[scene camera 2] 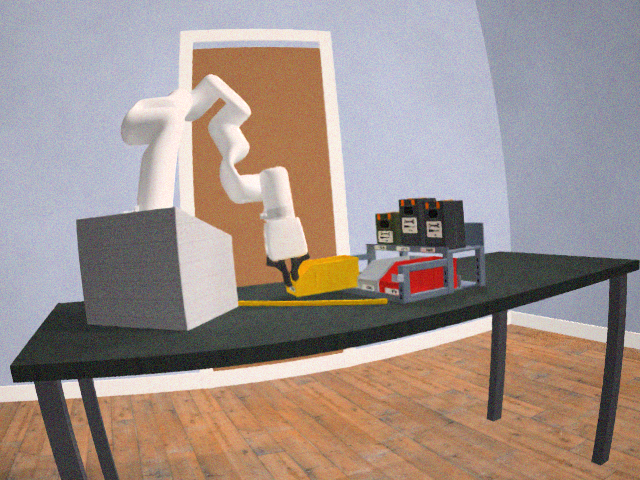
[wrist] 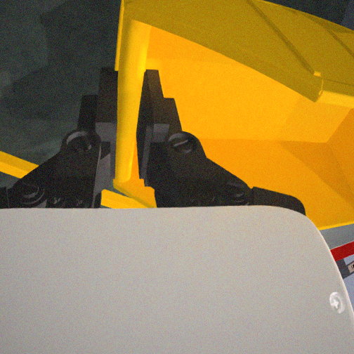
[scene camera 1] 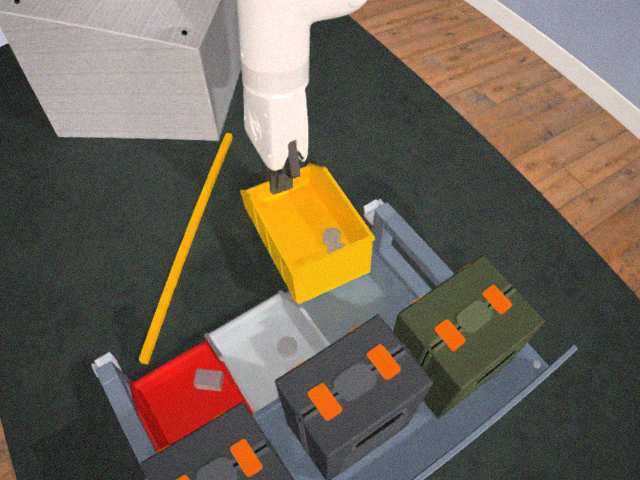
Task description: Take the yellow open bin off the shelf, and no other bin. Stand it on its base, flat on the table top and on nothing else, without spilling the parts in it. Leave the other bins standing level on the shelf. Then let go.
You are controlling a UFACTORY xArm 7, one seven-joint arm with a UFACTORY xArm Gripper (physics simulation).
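Places are measured from the arm's base along level axes (x right, y ahead, z up), in metres.
Where they show: gripper, between the fingertips: [scene camera 2: 292,286] [scene camera 1: 278,186]; arm's base, origin of its link: [scene camera 2: 152,227].
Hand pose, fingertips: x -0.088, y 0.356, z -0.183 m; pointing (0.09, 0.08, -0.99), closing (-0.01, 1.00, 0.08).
Each offset is from my fingertips to the centre of the thing. "pt": to the spot under its first point. Level surfaces: height alone.
The yellow open bin @(dx +0.000, dy +0.080, dz +0.020 m) [scene camera 1: 289,227] [scene camera 2: 330,274] [wrist: 225,95] is out in front of its slot and looks about level. Its back end overlaps the front of the grey shelf @(pt dx +0.266, dy +0.229, dz +0.054 m) [scene camera 1: 121,408] [scene camera 2: 449,273] in scene camera 1. Round grey parts @(pt dx -0.028, dy +0.104, dz -0.003 m) [scene camera 1: 331,237] lie inside near its back wall. My gripper [scene camera 1: 283,181] [scene camera 2: 293,284] [wrist: 126,95] is shut on the bin's front wall, one finger inside and one outside. Any gap under the bin is too small to judge. The white bin @(dx +0.100, dy +0.244, dz +0.012 m) [scene camera 1: 258,377] [scene camera 2: 371,276] and red bin @(dx +0.198, dy +0.264, dz +0.012 m) [scene camera 1: 175,408] [scene camera 2: 429,279] stand on the shelf.
A yellow bar @(dx +0.134, dy +0.001, dz -0.026 m) [scene camera 1: 186,248] [scene camera 2: 310,302] lies on the dark table top @(dz -0.031 m) [scene camera 1: 465,196] [scene camera 2: 289,330], left of the bin in scene camera 1. A big grey block [scene camera 1: 134,93] [scene camera 2: 134,268] stands by the arm. Dark cases [scene camera 1: 379,330] [scene camera 2: 454,227] and an olive case @(dx -0.047, dy +0.325, dz +0.118 m) [scene camera 1: 485,273] [scene camera 2: 395,232] stand on the upper shelf.
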